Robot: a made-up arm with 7 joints.
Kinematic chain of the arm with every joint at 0, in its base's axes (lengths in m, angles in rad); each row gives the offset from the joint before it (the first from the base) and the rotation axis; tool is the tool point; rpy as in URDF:
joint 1: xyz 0 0 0.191 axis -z
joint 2: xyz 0 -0.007 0.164 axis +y
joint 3: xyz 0 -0.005 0.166 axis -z
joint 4: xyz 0 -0.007 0.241 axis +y
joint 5: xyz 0 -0.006 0.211 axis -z
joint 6: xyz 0 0 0.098 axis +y
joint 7: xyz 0 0 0.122 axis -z
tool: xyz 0 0 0 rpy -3.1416 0 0
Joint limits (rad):
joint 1: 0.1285..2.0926
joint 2: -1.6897..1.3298
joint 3: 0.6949..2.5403
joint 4: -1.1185..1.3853
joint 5: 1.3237..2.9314
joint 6: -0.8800..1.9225
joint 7: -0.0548..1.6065
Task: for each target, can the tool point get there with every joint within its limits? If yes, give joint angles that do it. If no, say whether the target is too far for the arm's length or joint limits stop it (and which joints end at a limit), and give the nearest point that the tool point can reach.
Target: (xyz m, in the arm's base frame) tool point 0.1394 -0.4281 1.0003
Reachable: yes | joints 1.7314 0.5646 1.2872 -0.5424 1.5831 -0.5831 0.7451
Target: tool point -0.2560 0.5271 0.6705
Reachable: yes | joints 0.6421 -1.1422 2.2548 -0.7688 2.0062 1.4444 1.0861
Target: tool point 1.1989 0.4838 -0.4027
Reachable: no: too far | nearest point 0.5418 0.4007 0.0598 | short by 0.808 m
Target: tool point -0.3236 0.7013 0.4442
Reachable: yes | joints 1.4202 -1.3127 1.7327 0.7560 2.4716 0.8339 0.9853
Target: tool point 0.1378 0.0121 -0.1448
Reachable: no: joint limits stop it (at a limit: joint 1, joint 2, joint 3, joint 4) | nearest point 0.3269 0.2770 0.0163 | short by 0.363 m
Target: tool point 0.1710 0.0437 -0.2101
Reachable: no: joint limits stop it (at a limit: joint 1, joint 2, joint 3, joint 4) | nearest point 0.3347 0.2842 -0.0008 | short by 0.358 m
